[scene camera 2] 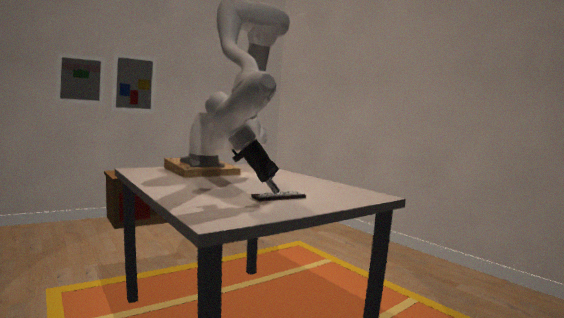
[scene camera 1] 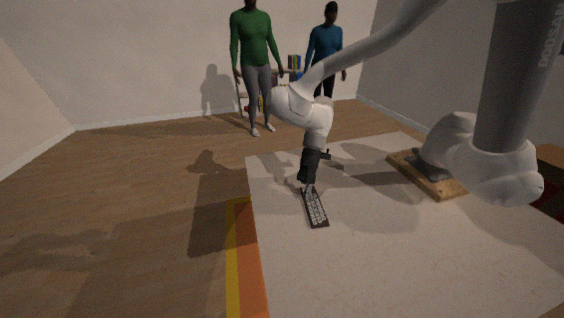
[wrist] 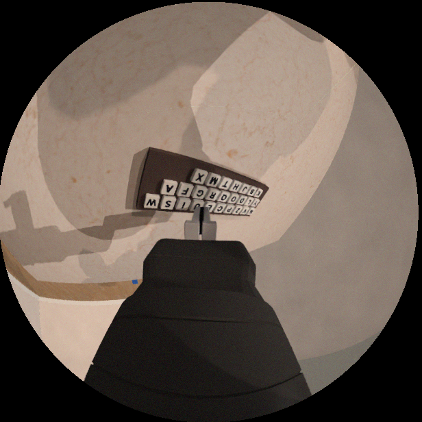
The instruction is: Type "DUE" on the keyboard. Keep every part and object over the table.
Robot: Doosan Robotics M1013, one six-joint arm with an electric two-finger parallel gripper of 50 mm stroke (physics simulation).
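Pixels of known places: gripper, fingertip midpoint: (scene camera 2: 277, 192) (scene camera 1: 306, 198); arm's base, link origin: (scene camera 2: 203, 163) (scene camera 1: 432, 166).
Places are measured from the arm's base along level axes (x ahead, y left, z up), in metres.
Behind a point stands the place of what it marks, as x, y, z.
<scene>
The keyboard (scene camera 1: 320, 219) {0.631, 0.152, -0.025} (scene camera 2: 280, 196) {0.663, 0.060, -0.031} (wrist: 167, 167) is a dark brown board with white letter keys, lying flat on the table (scene camera 1: 400, 260) {0.430, 0.329, -0.043} (scene camera 2: 325, 197) {0.689, 0.254, -0.044}. In the wrist view its letters appear upside down. My gripper (scene camera 1: 309, 193) {0.656, 0.050, -0.017} (scene camera 2: 276, 191) {0.656, 0.050, -0.017} (wrist: 201, 215) is shut and empty, tilted, with its tips at the row nearest the gripper body. In the wrist view the tips overlap the U key (wrist: 196, 204) and the edge of the E key (wrist: 209, 206), partly hiding both. Whether they touch a key cannot be told. The D key cannot be told from the round-lettered keys.
The arm's base stands on a wooden board (scene camera 1: 436, 192) {0.113, 0.135, -0.011} (scene camera 2: 200, 170) {0.136, -0.061, -0.012} on the table. Two people, in green (scene camera 1: 254, 37) and blue (scene camera 1: 326, 42), stand beyond the table near a bookshelf. A brown cabinet (scene camera 2: 114, 202) stands behind the table.
</scene>
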